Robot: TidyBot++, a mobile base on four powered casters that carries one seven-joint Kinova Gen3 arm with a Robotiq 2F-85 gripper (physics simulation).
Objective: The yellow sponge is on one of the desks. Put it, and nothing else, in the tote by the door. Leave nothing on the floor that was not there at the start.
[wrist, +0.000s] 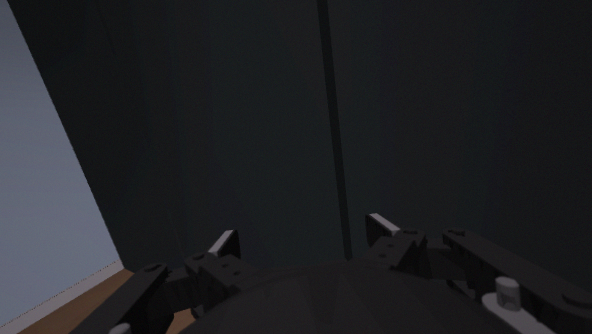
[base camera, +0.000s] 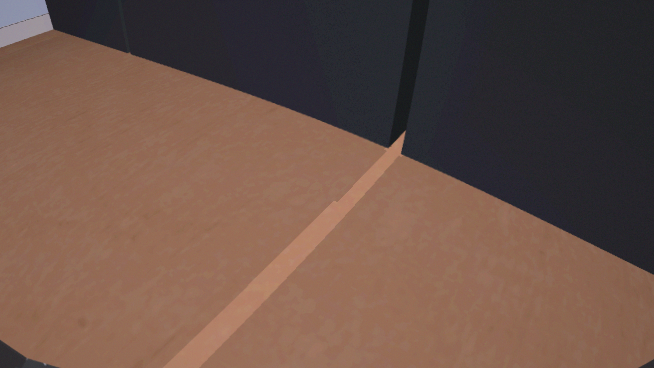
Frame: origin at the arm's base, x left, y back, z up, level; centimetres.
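Seen in the pictures: gripper, fingertip midpoint: [wrist: 303,236].
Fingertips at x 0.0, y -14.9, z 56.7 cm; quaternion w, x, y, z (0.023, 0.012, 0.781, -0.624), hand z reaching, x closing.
Note:
A point is followed by its place in that frame.
My gripper [wrist: 303,236] @[z 56.7, x 0.0, y -14.9 cm] is open in the wrist view, its two fingers wide apart with no object between them. A tall dark surface stands beyond the fingertips. The yellow sponge, the desk tops and the tote do not show in either view.
Tall dark panels [base camera: 280,55] @[z -28.4, x 10.0, y -74.3 cm] [wrist: 260,125] @[z 59.9, x 8.7, y -73.5 cm] stand on the brown floor [base camera: 175,200] @[z -39.6, x 22.1, y -44.9 cm] across the way ahead, with a narrow vertical gap between two of them. A lighter strip of light runs over the floor from that gap. A pale blue wall [wrist: 40,175] @[z 44.9, x 157.1, y -145.2 cm] with a white baseboard is at the left.

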